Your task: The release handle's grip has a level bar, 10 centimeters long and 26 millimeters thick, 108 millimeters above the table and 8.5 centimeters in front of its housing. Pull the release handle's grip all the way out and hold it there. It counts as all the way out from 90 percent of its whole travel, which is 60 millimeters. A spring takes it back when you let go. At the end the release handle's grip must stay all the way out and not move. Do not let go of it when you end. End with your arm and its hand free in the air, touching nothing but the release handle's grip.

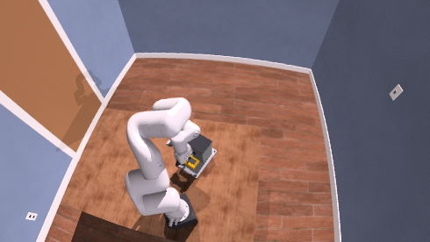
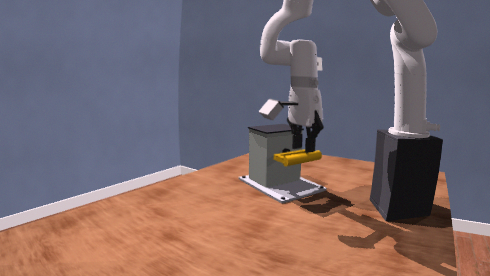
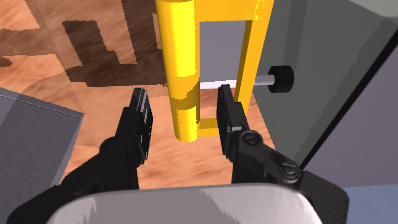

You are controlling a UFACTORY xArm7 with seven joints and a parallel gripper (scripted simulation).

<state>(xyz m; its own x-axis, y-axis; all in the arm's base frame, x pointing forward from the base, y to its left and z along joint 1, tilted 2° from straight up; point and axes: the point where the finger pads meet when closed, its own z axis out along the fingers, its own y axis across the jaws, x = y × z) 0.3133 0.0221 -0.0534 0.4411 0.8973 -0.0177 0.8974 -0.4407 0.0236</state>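
My gripper is now 90 mm short of the base plate, 40 mm to the left of it and 140 mm above it.
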